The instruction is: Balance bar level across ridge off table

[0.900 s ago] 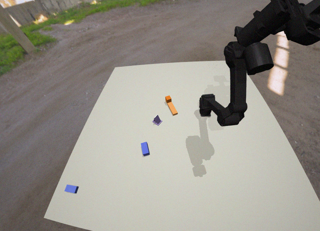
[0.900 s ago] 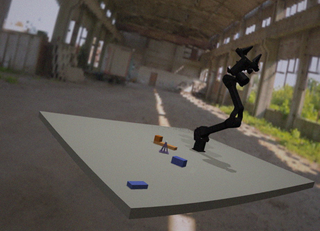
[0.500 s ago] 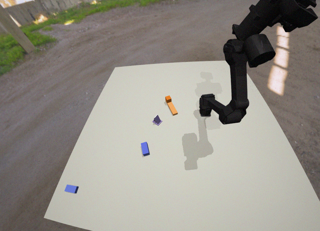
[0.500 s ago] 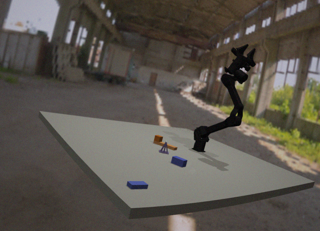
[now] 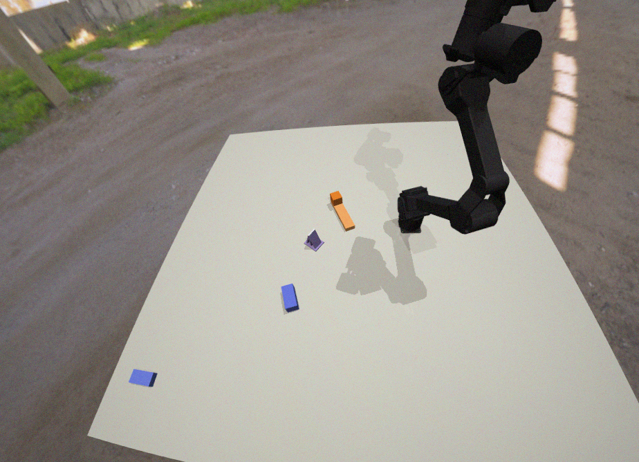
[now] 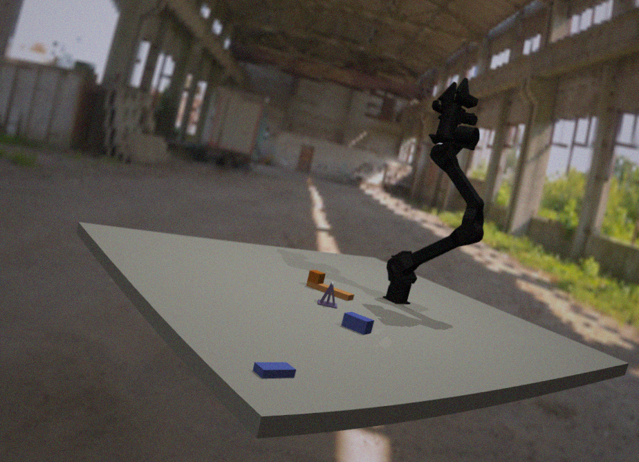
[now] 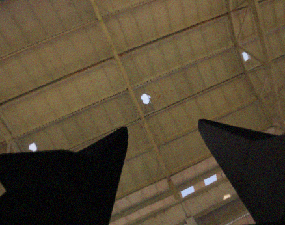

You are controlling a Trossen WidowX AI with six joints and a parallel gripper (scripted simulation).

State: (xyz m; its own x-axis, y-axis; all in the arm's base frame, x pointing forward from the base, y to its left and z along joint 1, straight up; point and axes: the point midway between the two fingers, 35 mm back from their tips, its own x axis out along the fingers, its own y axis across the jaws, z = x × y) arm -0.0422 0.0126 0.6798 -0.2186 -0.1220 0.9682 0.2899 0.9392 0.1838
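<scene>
Right now my gripper tip is 28 cm short of the orange bar, 8 cm to the left of it and 69 cm above it. Also, from my gripper tip: blue block: 42 cm ahead, 25 cm to the left, 70 cm below.
</scene>
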